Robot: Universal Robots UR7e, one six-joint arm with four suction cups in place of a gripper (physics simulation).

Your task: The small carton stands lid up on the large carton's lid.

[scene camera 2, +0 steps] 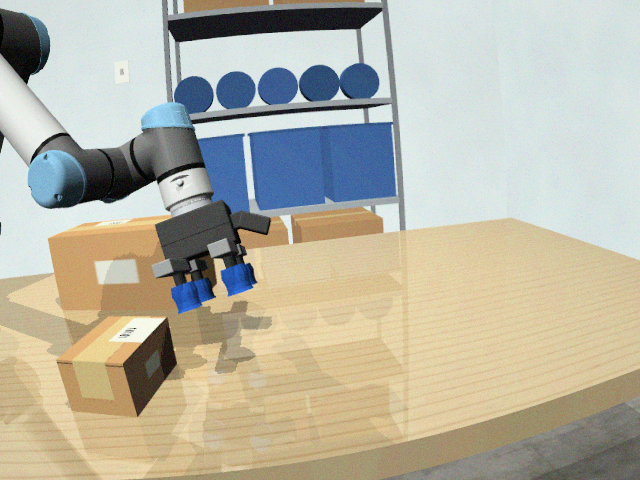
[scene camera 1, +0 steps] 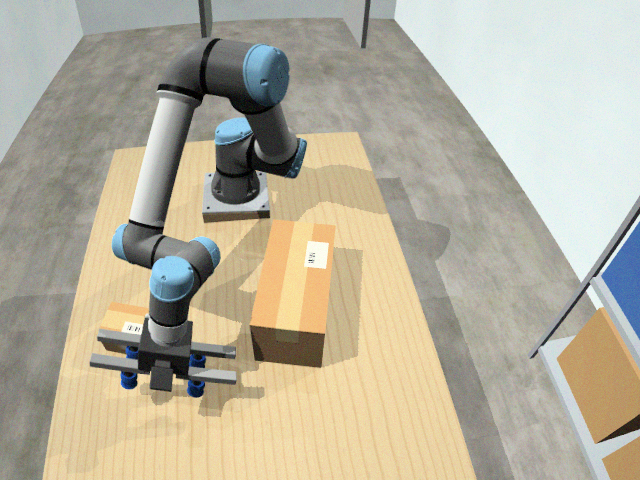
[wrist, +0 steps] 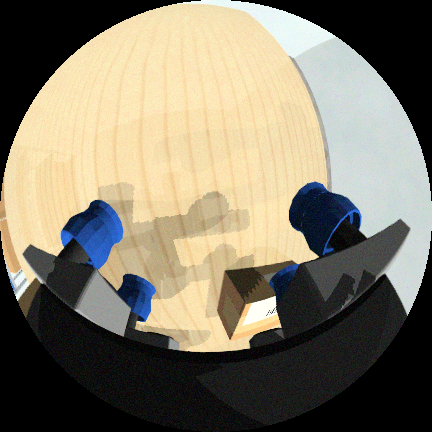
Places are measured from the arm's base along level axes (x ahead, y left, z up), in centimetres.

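Pixels of known places: end effector, tool point: (scene camera 2: 221, 296) (wrist: 206, 261); arm's base, origin of the base link: (scene camera 1: 235, 189).
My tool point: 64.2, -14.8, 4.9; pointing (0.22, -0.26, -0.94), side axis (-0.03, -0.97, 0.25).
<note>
For each thing: its top centre in the pictures, then the offset to it from my tool point, as dx, dy, dz. Level surfaces: height alone.
- small carton, middle of its top: (scene camera 2: 114, 336) (wrist: 278, 312) (scene camera 1: 130, 322) -14.1, -9.5, -0.9
- large carton, middle of its top: (scene camera 2: 126, 224) (scene camera 1: 296, 270) -20.5, +30.1, +7.4
- wooden table, its level: dz -8.2
The small carton (scene camera 1: 121, 314) (scene camera 2: 98, 343) (wrist: 235, 297) stands on the table with its taped, labelled lid up, left of the large carton in scene camera 1. The large carton (scene camera 1: 294, 279) (scene camera 2: 77, 273) stands with its taped lid up; nothing rests on that lid. My gripper (scene camera 1: 163, 369) (scene camera 2: 219, 286) (wrist: 210, 255) is open: its four blue cups touch nothing. In scene camera 2 it hangs to the right of the small carton, with its cups above the table. The gripper partly hides the small carton in scene camera 1 and the wrist view, and part of the large one in scene camera 2.
Both cartons stand on the wooden table (scene camera 1: 382, 413) (scene camera 2: 491, 310) (wrist: 190, 75), apart from each other. The arm's base (scene camera 1: 235, 209) stands behind them in scene camera 1. A shelf rack (scene camera 2: 399, 170) with blue bins, blue round things and cartons stands beyond the table.
</note>
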